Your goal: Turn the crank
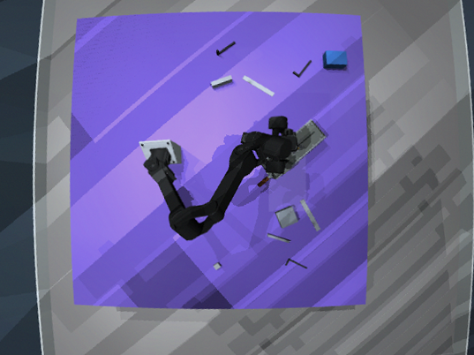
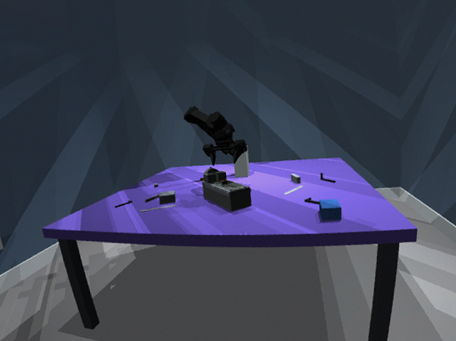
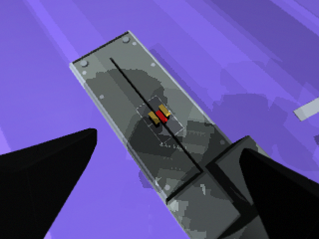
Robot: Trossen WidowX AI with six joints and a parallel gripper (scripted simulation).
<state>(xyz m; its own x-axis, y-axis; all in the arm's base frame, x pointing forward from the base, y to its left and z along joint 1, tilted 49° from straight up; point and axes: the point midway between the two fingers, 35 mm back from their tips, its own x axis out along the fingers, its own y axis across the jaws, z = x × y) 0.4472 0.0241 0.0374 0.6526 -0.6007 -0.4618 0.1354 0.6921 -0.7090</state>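
The brown crank handle is 120 mm to the right of my gripper tip, 90 mm behind it and 80 mm below it. From my gripper tip the other things lie so: dark block 310 mm to the left, 230 mm behind, 130 mm below; red pointer 70 mm below, 40 mm ahead; grey block 270 mm to the right, 130 mm below.
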